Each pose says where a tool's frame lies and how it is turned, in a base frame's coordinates. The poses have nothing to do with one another.
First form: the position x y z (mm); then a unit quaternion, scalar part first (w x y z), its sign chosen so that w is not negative.
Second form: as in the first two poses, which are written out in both.
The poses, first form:
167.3, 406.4, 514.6, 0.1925, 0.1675, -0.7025, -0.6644
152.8, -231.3, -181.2, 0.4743, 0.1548, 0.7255, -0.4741
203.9, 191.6, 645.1, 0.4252, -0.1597, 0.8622, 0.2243
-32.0, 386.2, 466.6, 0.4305, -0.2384, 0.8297, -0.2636
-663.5, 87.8, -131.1, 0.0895, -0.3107, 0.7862, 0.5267
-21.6, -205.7, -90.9, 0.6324, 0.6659, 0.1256, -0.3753
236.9, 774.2, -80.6, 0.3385, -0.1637, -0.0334, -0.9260
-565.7, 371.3, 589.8, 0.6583, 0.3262, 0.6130, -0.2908
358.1, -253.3, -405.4, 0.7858, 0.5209, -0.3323, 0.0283
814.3, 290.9, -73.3, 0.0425, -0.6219, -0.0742, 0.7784
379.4, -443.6, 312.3, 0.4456, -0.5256, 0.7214, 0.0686
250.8, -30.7, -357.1, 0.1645, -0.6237, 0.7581, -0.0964
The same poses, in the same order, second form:
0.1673, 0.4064, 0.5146, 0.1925, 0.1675, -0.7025, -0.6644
0.1528, -0.2313, -0.1812, 0.4743, 0.1548, 0.7255, -0.4741
0.2039, 0.1916, 0.6451, 0.4252, -0.1597, 0.8622, 0.2243
-0.0320, 0.3862, 0.4666, 0.4305, -0.2384, 0.8297, -0.2636
-0.6635, 0.0878, -0.1311, 0.0895, -0.3107, 0.7862, 0.5267
-0.0216, -0.2057, -0.0909, 0.6324, 0.6659, 0.1256, -0.3753
0.2369, 0.7742, -0.0806, 0.3385, -0.1637, -0.0334, -0.9260
-0.5657, 0.3713, 0.5898, 0.6583, 0.3262, 0.6130, -0.2908
0.3581, -0.2533, -0.4054, 0.7858, 0.5209, -0.3323, 0.0283
0.8143, 0.2909, -0.0733, 0.0425, -0.6219, -0.0742, 0.7784
0.3794, -0.4436, 0.3123, 0.4456, -0.5256, 0.7214, 0.0686
0.2508, -0.0307, -0.3571, 0.1645, -0.6237, 0.7581, -0.0964

